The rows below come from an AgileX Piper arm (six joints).
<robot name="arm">
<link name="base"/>
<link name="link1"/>
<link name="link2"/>
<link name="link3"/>
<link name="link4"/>
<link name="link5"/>
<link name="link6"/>
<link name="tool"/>
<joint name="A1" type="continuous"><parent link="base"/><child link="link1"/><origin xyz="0 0 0.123"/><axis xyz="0 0 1"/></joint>
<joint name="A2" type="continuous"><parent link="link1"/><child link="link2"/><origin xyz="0 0 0"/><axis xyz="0 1 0"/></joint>
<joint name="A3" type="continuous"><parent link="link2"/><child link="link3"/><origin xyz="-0.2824 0 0.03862"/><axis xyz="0 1 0"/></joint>
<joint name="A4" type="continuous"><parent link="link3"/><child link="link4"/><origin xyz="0.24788 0 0.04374"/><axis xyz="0.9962 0 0.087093"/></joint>
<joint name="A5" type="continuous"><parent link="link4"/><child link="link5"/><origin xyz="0 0 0"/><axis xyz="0 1 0"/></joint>
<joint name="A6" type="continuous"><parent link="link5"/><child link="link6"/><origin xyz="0.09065 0 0.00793"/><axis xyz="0.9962 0 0.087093"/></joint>
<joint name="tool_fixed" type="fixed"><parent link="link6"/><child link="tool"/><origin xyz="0 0 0" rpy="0 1.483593 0"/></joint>
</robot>
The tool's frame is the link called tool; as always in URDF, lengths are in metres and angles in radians. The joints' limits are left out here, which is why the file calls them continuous.
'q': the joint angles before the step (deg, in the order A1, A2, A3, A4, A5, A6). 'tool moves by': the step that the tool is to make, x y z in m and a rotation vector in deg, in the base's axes. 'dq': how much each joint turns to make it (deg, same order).
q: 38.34, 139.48, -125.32, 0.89, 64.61, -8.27
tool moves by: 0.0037, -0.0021, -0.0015, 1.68, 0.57, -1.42
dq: -0.68, 0.27, -0.11, 1.56, -0.76, 0.49
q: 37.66, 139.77, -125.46, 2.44, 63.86, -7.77
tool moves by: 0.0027, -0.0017, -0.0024, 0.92, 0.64, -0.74
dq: -0.51, 0.39, -0.20, 1.13, -0.25, 0.04
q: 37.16, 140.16, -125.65, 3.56, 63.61, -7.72
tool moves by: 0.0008, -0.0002, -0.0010, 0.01, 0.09, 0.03
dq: -0.09, 0.23, -0.24, 0.10, 0.08, -0.14
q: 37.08, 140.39, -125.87, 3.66, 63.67, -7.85
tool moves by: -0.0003, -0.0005, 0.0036, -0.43, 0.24, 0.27
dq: 0.00, -0.04, -0.80, -0.16, 1.30, -0.18
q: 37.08, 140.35, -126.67, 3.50, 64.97, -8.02
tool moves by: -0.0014, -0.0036, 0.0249, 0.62, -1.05, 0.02
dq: -0.21, -2.09, -1.48, -0.13, 2.36, -0.08
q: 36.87, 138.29, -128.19, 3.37, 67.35, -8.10
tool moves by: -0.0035, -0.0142, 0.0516, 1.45, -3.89, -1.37
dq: -0.82, -5.32, -1.14, -1.40, 2.44, 0.75
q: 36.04, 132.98, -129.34, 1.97, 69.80, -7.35
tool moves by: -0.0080, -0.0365, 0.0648, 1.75, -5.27, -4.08
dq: -2.59, -8.76, 1.86, -2.17, 1.55, 1.46
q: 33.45, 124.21, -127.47, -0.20, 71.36, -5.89
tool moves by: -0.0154, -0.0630, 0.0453, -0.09, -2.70, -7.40
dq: -5.39, -11.46, 9.13, -2.35, 0.09, 1.84
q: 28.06, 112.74, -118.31, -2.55, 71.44, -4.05
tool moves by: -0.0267, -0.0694, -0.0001, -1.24, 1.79, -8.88
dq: -7.10, -12.12, 17.60, -1.32, -3.24, 2.02
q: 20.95, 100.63, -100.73, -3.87, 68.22, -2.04
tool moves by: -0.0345, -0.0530, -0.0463, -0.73, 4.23, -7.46
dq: -6.50, -9.51, 21.98, -0.13, -8.14, 1.68
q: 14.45, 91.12, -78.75, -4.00, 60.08, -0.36
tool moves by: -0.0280, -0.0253, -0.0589, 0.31, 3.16, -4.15
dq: -3.59, -3.73, 17.46, 0.39, -10.67, 1.23
